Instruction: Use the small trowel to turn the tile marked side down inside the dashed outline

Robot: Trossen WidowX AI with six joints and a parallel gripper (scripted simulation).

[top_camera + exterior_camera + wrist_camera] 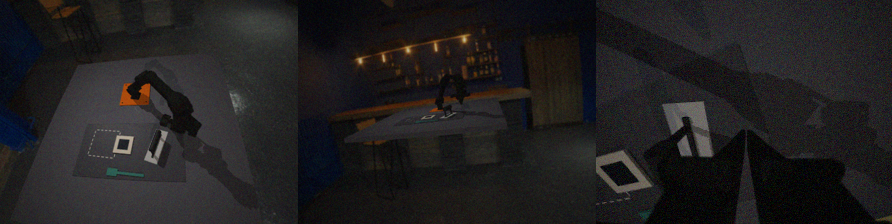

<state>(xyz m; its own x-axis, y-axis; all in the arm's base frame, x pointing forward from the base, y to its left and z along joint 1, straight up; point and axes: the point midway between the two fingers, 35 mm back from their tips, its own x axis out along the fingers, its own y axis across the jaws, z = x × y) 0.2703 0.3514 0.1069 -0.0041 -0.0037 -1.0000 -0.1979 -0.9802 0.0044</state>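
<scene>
Right now my gripper tip is 9 cm short of the trowel, 12 cm to the left of it and 4 cm above it. Also, from my gripper tip: pale tile (10 cm ahead, 31 cm to the right, 7 cm below); dark mat (12 cm ahead, 27 cm to the right, 10 cm below); flat teal trowel-shaped piece (26 cm ahead, 27 cm to the right, 8 cm below).
</scene>
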